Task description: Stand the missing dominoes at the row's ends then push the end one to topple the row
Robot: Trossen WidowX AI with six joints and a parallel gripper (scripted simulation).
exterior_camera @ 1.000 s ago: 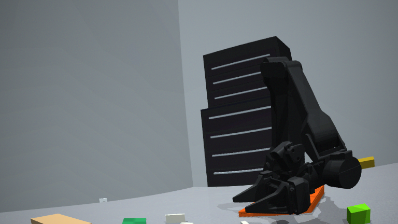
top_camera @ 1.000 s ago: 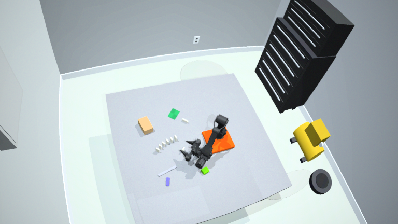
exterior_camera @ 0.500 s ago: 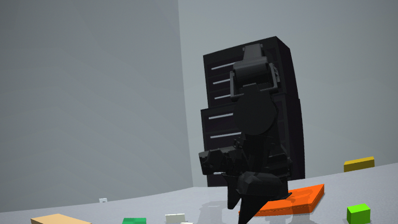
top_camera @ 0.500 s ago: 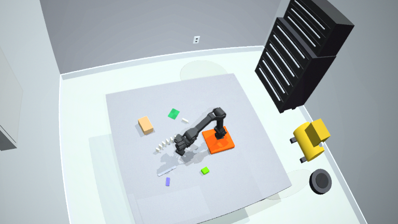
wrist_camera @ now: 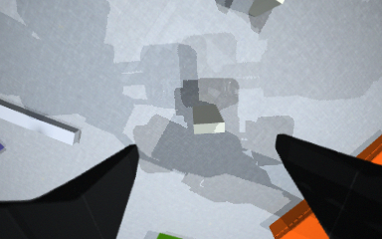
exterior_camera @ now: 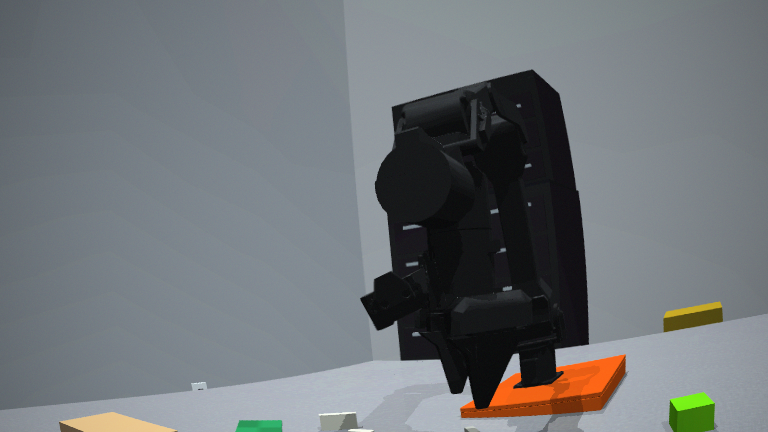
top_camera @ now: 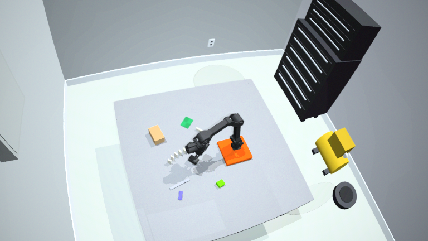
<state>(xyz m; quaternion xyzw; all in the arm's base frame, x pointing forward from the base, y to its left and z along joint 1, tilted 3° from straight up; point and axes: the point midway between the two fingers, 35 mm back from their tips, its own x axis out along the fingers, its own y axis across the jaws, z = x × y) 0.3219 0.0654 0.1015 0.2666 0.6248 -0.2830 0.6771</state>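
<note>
Now: the green tile 35 cm to the right of my gripper tip, 8 cm below it and 3 cm behind it. From my gripper tip the other things lie so: green cube 21 cm to the left, 12 cm behind, 7 cm below; then purple block 23 cm to the left, 18 cm ahead, 8 cm below; then thin strip 16 cm ahead, 14 cm to the left, 8 cm below.
</note>
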